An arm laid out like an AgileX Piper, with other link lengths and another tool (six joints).
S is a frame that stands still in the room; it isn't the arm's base.
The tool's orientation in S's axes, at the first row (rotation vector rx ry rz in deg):
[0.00 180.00 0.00]
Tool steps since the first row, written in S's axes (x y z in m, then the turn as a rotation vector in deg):
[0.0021 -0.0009 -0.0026 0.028 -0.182 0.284]
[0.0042 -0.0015 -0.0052 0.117 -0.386 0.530]
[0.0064 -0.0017 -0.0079 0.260 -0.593 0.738]
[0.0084 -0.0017 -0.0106 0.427 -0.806 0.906]
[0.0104 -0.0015 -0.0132 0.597 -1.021 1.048]
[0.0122 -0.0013 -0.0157 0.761 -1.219 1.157]
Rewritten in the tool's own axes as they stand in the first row. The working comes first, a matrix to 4 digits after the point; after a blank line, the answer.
The tool's axes in the first row as the columns of a matrix, in S's axes (used below as rounded here):
[-1.0000 0.0000 0.0000]
[0.0000 1.0000 0.0000]
[0.0000 0.0000 -1.0000]

[-0.0021 -0.0009 0.0026 -0.028 -0.182 -0.284]
[-0.0042 -0.0015 0.0052 -0.117 -0.386 -0.530]
[-0.0064 -0.0017 0.0079 -0.260 -0.593 -0.738]
[-0.0084 -0.0017 0.0106 -0.427 -0.806 -0.906]
[-0.0104 -0.0015 0.0132 -0.597 -1.021 -1.048]
[-0.0122 -0.0013 0.0157 -0.761 -1.219 -1.157]

